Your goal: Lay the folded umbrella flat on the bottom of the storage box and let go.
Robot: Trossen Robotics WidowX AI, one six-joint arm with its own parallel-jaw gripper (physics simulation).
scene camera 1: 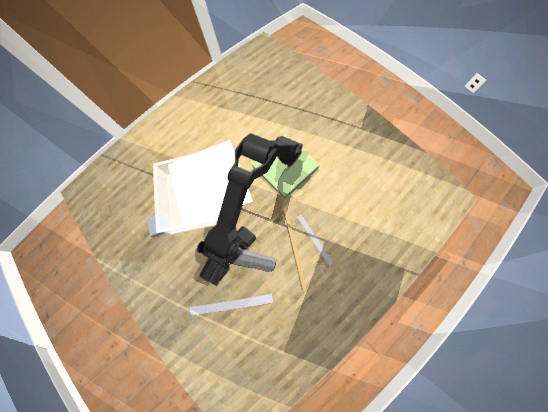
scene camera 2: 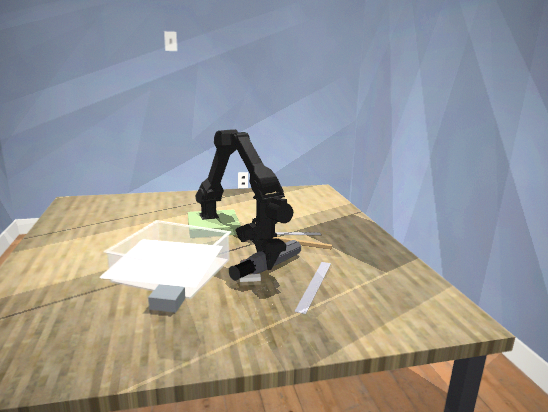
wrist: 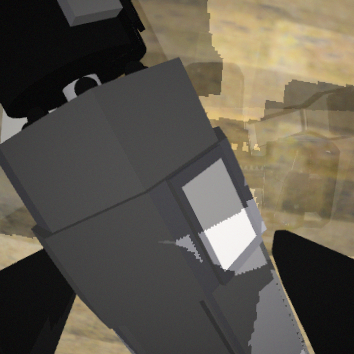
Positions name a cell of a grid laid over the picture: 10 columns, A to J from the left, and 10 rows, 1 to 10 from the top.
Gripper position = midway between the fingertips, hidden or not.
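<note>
There is a storage box (scene camera 2: C7) that I can see, and scene camera 1 shows the box (scene camera 1: D5) too, though the box is out of frame in the wrist view. A folded umbrella (scene camera 2: E7) appears as well, and I find the umbrella (wrist: D6) a second time through the wrist view. It is my gripper (scene camera 2: E7) that grips the umbrella, and the wrist view has my gripper (wrist: F7) in it as well.
</note>
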